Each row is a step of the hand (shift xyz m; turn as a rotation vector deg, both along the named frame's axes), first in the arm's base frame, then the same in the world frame.
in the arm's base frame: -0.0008 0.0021 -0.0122 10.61 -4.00 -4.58
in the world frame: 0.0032 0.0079 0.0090 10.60 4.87 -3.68
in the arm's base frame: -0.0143 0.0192 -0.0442 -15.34 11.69 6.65
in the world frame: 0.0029 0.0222 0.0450 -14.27 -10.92 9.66
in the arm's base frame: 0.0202 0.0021 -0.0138 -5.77 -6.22 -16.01
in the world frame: 0.0234 0.0068 0.0032 -1.84 16.70 6.77
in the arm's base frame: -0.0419 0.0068 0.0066 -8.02 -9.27 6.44
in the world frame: -0.0401 -0.0048 0.0147 -11.07 2.09 -8.05
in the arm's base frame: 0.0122 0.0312 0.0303 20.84 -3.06 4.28
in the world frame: 0.0082 -0.0444 0.0011 17.78 -3.52 -11.55
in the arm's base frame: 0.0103 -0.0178 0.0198 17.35 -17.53 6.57
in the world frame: 0.0007 -0.0044 -0.0282 11.25 4.58 -22.45
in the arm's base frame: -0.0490 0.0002 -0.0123 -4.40 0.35 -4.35
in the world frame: -0.0424 0.0145 0.0233 -2.80 3.52 4.26
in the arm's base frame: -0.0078 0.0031 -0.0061 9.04 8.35 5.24
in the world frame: -0.0050 0.0034 0.0084 8.45 -10.37 0.12
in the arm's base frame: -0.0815 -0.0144 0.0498 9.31 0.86 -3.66
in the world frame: -0.0937 -0.0190 -0.0137 9.97 1.16 -0.22
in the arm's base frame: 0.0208 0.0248 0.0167 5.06 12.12 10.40
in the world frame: 0.0191 -0.0310 0.0016 3.87 -16.26 1.13
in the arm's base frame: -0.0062 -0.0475 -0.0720 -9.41 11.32 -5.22
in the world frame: 0.0068 0.0857 0.0096 -5.30 -2.42 14.49
